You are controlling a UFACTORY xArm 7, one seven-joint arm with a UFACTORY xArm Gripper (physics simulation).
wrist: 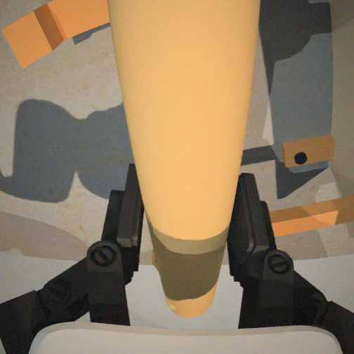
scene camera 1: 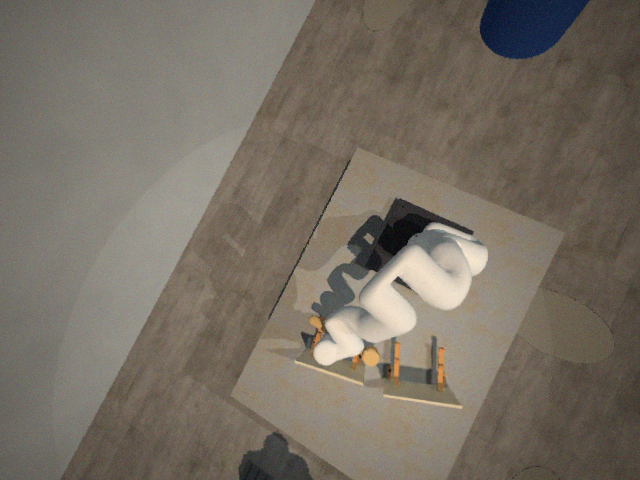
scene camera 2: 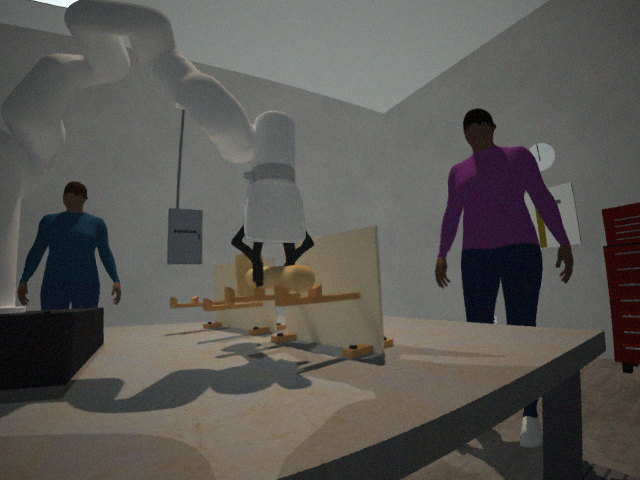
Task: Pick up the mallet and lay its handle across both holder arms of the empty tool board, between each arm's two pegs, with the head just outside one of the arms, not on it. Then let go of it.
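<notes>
The mallet's handle passes across above the left tool board. Its round head is upright, just outside that board's right arm. The handle's free end is over the board's other arm, around its two pegs. The handle looks tilted, with its free end higher; contact with the arms cannot be made out. My gripper is shut on the handle between the arms; the wrist hides it in scene camera 1.
A second tool board with two bare arms stands close beside the mallet head. The dark robot base block is behind the arm. Two people and a red drawer cabinet are beyond the table.
</notes>
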